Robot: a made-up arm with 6 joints.
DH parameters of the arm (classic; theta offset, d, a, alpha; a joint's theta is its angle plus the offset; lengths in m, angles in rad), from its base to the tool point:
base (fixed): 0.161 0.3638 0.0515 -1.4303
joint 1: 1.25 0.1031 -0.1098 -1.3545
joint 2: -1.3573 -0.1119 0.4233 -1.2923
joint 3: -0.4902 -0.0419 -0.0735 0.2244
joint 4: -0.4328 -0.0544 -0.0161 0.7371
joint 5: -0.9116 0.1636 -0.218 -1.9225
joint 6: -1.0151 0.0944 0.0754 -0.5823
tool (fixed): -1.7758 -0.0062 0 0
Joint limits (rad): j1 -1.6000..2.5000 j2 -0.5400..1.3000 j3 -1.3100..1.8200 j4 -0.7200..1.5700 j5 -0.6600..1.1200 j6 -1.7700..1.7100
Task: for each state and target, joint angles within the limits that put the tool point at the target. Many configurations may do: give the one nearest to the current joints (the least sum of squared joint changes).
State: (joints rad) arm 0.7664 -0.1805 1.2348 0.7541 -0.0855 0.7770
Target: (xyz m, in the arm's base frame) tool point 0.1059 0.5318 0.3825
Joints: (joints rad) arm 0.8406 -0.2794 1.2621 0.6937 -0.5470 0.7314
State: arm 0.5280 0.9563 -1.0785 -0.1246 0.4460 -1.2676
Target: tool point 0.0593 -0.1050 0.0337
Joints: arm 0.8266 1.2423 -0.4995 0.1181 0.1057 -0.9881
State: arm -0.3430 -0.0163 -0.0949 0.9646 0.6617 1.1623
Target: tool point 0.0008 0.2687 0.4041
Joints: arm -0.3961 0.3215 0.3716 0.8971 1.0868 0.3633
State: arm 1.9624 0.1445 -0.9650 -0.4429 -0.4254 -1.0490
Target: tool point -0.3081 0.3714 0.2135
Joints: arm 1.8212 0.1921 -0.9946 -0.3452 -0.0605 -1.1154
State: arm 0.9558 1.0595 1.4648 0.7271 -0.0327 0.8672
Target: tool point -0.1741 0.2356 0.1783
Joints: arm 0.9704 0.8475 1.6766 0.8038 0.0497 0.8093
